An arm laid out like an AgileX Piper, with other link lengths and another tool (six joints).
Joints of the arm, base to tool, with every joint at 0 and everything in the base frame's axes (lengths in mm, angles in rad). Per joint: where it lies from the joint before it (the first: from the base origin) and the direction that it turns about. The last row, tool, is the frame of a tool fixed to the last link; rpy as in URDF.
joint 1: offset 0 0 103.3 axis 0 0 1
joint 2: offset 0 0 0 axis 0 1 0
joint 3: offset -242.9 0 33.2 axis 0 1 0
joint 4: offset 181 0 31.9 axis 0.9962 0 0.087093
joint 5: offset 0 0 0 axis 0 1 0
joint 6: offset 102.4 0 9 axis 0.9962 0 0.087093
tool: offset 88.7 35 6.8 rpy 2.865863 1.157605 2.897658
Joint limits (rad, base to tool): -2.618..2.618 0..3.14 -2.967..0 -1.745..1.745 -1.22..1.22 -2.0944..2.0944
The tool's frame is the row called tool.
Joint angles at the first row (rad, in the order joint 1, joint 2, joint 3, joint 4, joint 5, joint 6):
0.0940 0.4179 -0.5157 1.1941 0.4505 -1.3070
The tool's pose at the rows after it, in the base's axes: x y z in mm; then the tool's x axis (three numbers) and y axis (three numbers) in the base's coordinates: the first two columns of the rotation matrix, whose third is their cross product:
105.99 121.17 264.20 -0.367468 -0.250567 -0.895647 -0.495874 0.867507 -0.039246
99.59 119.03 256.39 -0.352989 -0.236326 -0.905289 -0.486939 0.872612 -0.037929
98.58 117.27 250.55 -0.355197 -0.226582 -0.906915 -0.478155 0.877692 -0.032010
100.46 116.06 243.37 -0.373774 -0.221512 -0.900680 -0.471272 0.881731 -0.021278
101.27 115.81 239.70 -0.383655 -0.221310 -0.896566 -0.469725 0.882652 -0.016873
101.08 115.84 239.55 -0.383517 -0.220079 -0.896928 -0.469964 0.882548 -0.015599
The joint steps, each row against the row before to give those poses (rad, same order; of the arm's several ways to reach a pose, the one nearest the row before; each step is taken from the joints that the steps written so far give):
0.0000 -0.0930 0.0742 0.0133 0.0077 0.0005
-0.0001 -0.0664 0.0510 0.0080 -0.0121 0.0001
0.0001 -0.0269 0.0302 0.0044 -0.0121 0.0000
0.0001 -0.0037 0.0252 0.0021 -0.0096 0.0000
0.0000 0.0000 0.0113 0.0000 -0.0022 0.0001
-0.0001 -0.0017 0.0014 0.0016 0.0001 -0.0001

